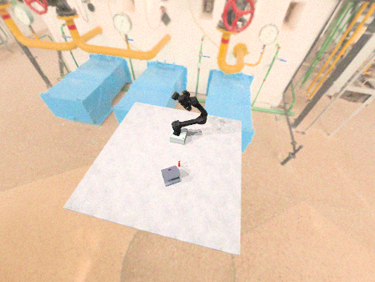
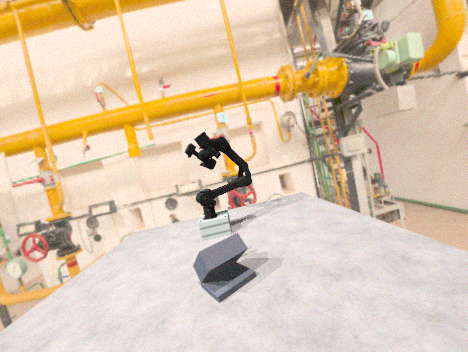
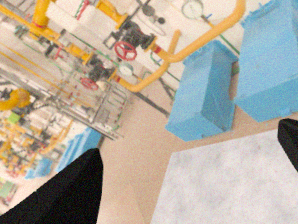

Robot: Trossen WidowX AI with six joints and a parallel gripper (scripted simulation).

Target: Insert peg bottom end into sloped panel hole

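Right now the red peg is 45 cm ahead of my gripper tip, 34 cm below it and 19 cm to the left of it. Round my gripper tip: grey sloped panel 58 cm ahead, 33 cm below, 15 cm to the left.
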